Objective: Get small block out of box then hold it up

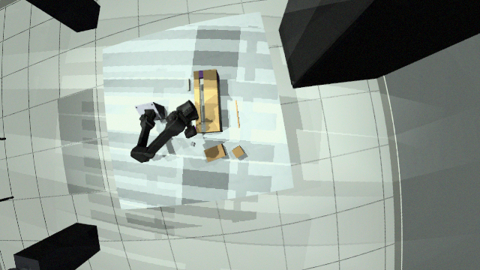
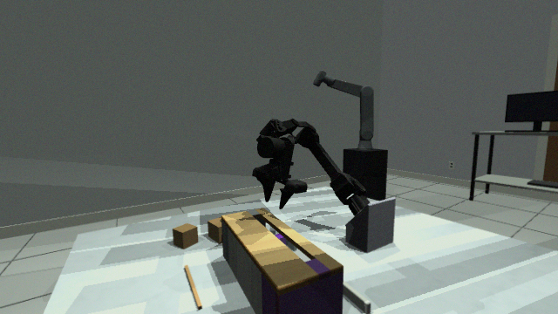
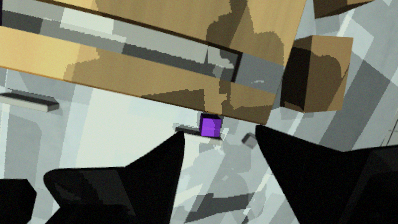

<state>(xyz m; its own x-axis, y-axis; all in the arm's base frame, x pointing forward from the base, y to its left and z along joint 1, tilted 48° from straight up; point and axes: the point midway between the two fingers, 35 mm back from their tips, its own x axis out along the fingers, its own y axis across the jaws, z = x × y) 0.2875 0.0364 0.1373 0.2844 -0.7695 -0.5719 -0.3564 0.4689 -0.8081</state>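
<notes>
The purple block lies 140 mm below my gripper tip, 30 mm to the right of it and 30 mm behind it. Also, from my gripper tip: wooden-topped box (130 mm to the left, 90 mm below, 40 mm ahead); then grey piece (150 mm below, 120 mm to the right, 50 mm behind); then thin wooden stick (260 mm ahead, 150 mm below, 70 mm to the left).
</notes>
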